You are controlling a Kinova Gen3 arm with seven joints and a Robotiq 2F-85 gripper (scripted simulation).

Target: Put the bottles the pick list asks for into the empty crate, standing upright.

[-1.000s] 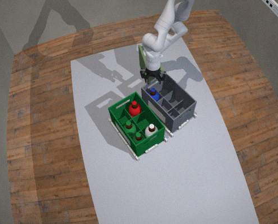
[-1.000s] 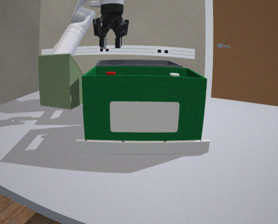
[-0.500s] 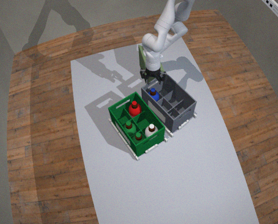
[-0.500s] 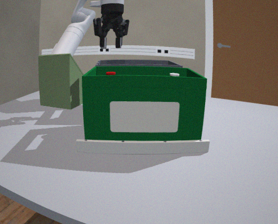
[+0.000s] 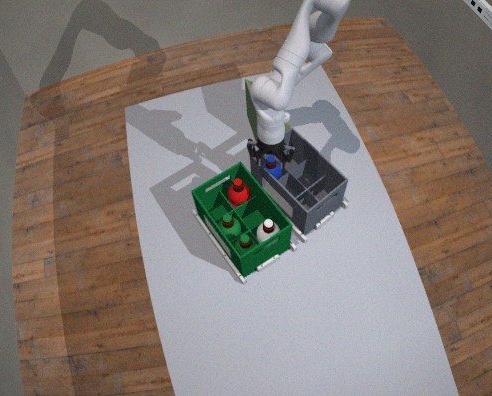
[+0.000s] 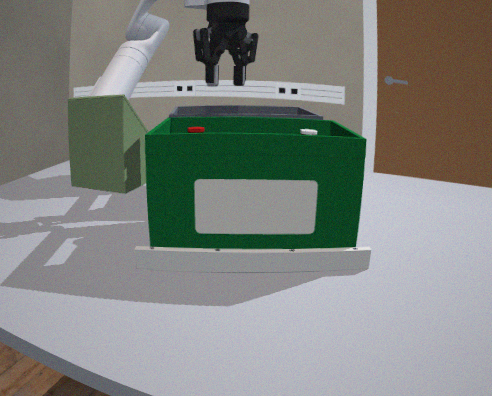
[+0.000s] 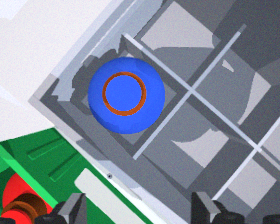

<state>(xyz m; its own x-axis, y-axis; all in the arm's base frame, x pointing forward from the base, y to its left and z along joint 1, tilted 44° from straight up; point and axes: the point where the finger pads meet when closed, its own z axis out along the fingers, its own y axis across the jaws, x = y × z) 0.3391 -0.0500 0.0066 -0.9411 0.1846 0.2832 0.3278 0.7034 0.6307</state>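
My hand is 160 mm short of the white-label bottle, 150 mm above it and 30 mm to the left of it. Round my hand: grey crate 160 mm below, 90 mm to the left, 10 mm behind; blue-label bottle 150 mm below, 60 mm behind, 10 mm to the left; red-label bottle 150 mm below, 100 mm to the right.
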